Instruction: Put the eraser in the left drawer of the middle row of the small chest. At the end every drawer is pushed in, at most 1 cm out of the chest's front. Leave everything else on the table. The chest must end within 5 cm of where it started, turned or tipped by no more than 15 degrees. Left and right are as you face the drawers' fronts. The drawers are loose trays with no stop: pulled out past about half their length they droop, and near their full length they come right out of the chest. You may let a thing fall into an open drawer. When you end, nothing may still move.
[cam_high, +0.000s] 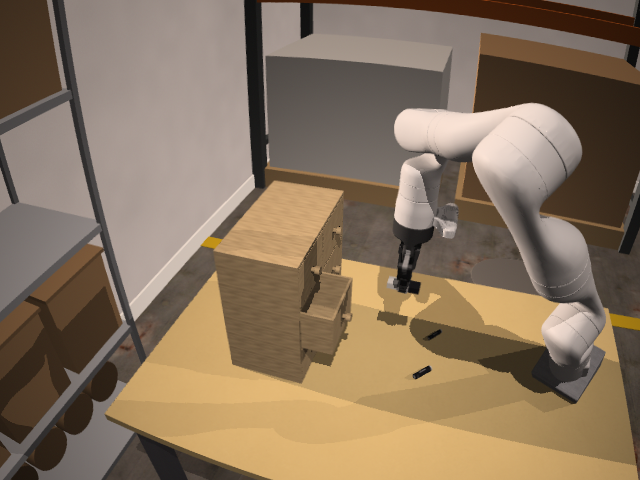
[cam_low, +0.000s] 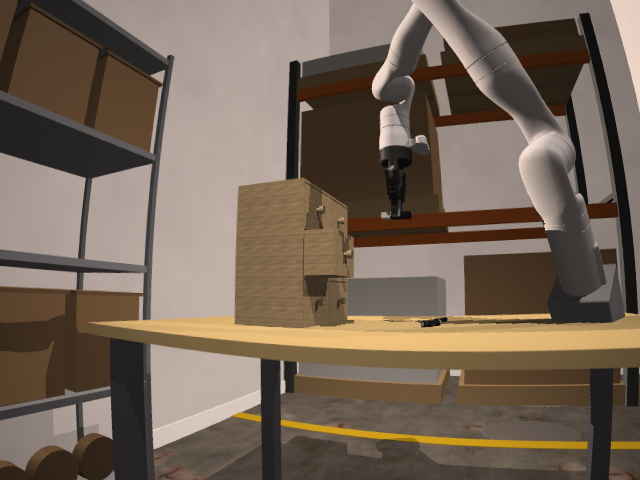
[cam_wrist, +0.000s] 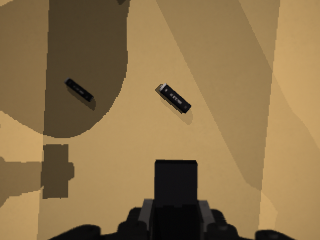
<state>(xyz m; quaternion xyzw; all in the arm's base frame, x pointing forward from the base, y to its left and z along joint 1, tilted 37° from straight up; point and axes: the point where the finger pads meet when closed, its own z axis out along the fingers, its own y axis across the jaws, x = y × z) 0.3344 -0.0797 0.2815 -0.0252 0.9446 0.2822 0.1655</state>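
Right now the eraser is 10 mm ahead of my hand and 10 mm below it.
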